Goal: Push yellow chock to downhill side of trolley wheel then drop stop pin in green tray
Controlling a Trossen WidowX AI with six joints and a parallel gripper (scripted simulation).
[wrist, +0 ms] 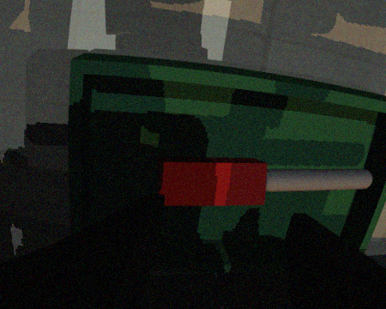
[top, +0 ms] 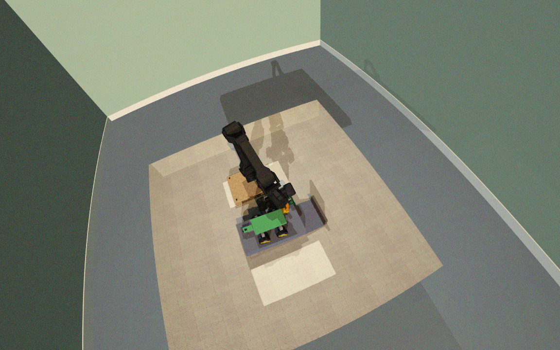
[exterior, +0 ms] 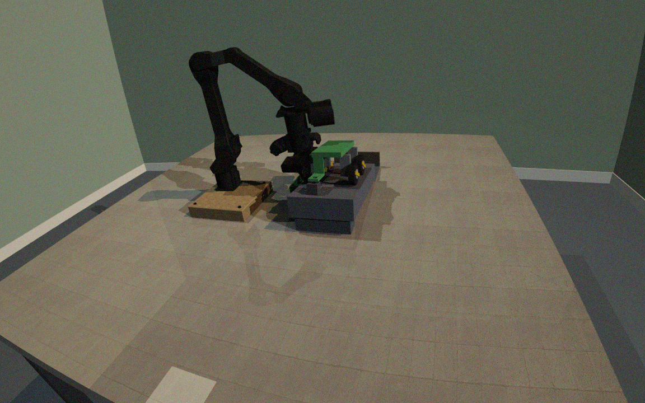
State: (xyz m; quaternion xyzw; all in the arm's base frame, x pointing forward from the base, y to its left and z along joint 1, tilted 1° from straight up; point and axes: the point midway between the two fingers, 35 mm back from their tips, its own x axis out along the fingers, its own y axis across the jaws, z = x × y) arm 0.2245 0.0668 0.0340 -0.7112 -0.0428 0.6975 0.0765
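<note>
Right now the red-headed stop pin is 2 cm to the left of my gripper tip and 2 cm below it. Also, from my gripper tip: green tray: 4 cm below, 1 cm to the left; yellow chock: 6 cm ahead, 5 cm above, 1 cm to the right; grey ramp: 11 cm ahead, 10 cm to the right, 2 cm above.
</note>
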